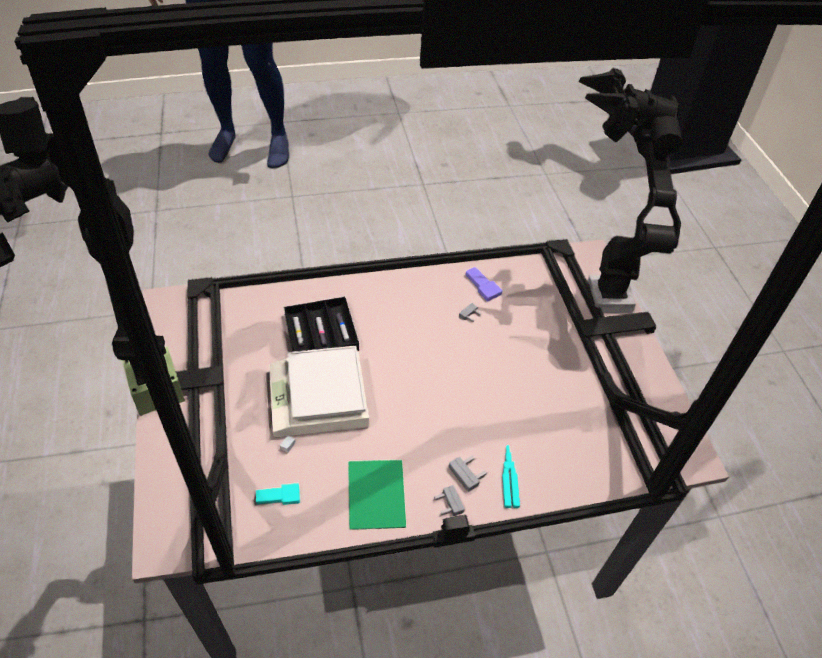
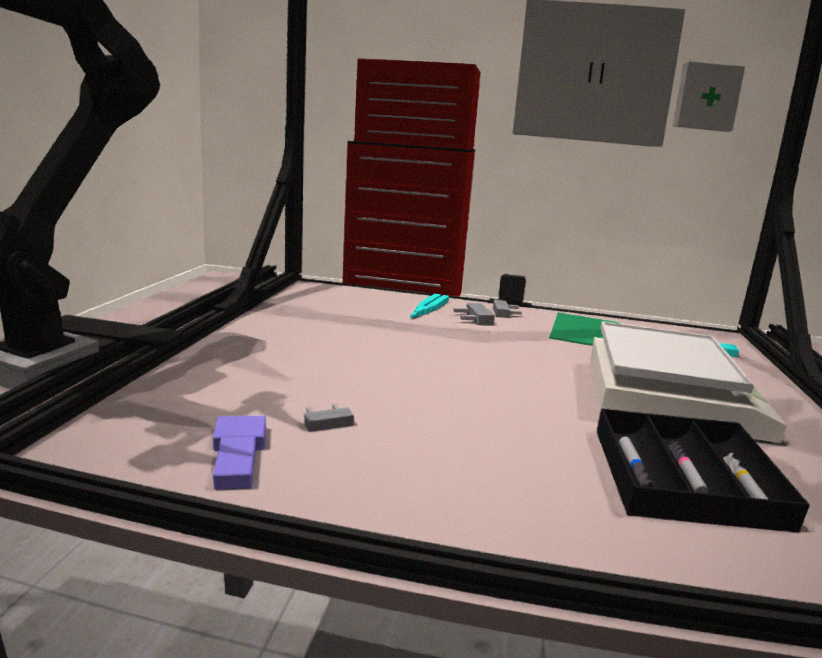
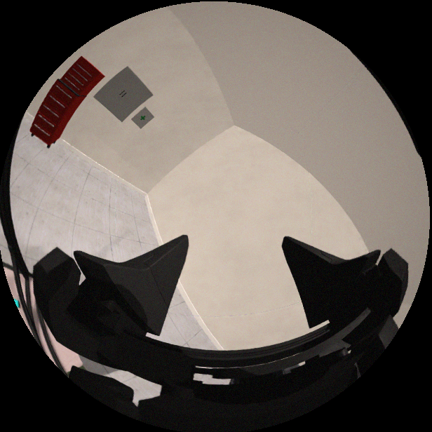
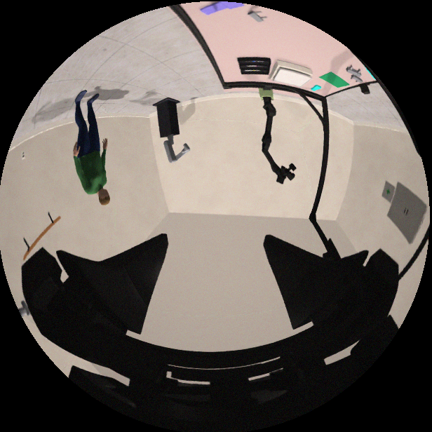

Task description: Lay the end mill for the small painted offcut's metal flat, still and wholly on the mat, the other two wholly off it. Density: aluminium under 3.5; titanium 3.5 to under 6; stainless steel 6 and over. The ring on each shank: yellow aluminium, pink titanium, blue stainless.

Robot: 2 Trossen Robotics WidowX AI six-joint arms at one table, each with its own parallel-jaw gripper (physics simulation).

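Places are measured from the left arm's base along level axes (x ahead, y left, z up), in millimetres.
Pixels of known places: right gripper, fingertip midpoint: (image 1: pixel 582 87); right arm's base, link origin: (image 1: pixel 612 289) (image 2: pixel 34 344).
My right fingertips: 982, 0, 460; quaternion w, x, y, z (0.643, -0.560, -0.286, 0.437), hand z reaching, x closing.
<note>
Ahead of a thing's pixels: the offset from my right fingertips to its top centre, as dx, dy, dz. "spot": to the spot under its first point. Level surfaces: height alone.
A small grey block @[-762, -245, -520] (image 1: pixel 287 443), seemingly the offcut, lies on the table beside the scale @[spot: -641, -166, -475] (image 1: pixel 327 382) (image 2: pixel 675 356) (image 4: pixel 291 74). The scale's pan is bare; its display is too small to read. The green mat @[dz -534] (image 1: pixel 377 494) (image 2: pixel 575 329) (image 4: pixel 334 79) is bare. A black three-slot tray @[-589, +20, -509] (image 1: pixel 349 315) (image 2: pixel 712 514) holds the yellow-ringed end mill @[-639, +38, -523] (image 1: pixel 298 330) (image 2: pixel 745 474), the pink-ringed end mill @[-590, +16, -523] (image 1: pixel 320 330) (image 2: pixel 687 466) and the blue-ringed end mill @[-538, +10, -523] (image 1: pixel 343 327) (image 2: pixel 634 461), one per slot. My left gripper (image 3: pixel 237 241) and right gripper (image 1: pixel 584 89) (image 4: pixel 216 235) are open and empty, away from these things.
A purple stepped piece @[-161, +10, -522] (image 1: pixel 484 284) (image 2: pixel 236 452) and a grey pronged piece @[-236, -68, -524] (image 1: pixel 469 312) (image 2: pixel 329 418) lie far right. A cyan stepped piece @[-818, -348, -525] (image 1: pixel 277 494) lies left of the mat; two grey pronged pieces and cyan pliers @[-372, -493, -526] (image 1: pixel 510 478) lie right of it. Black frame rails (image 1: pixel 377 264) border the table.
</note>
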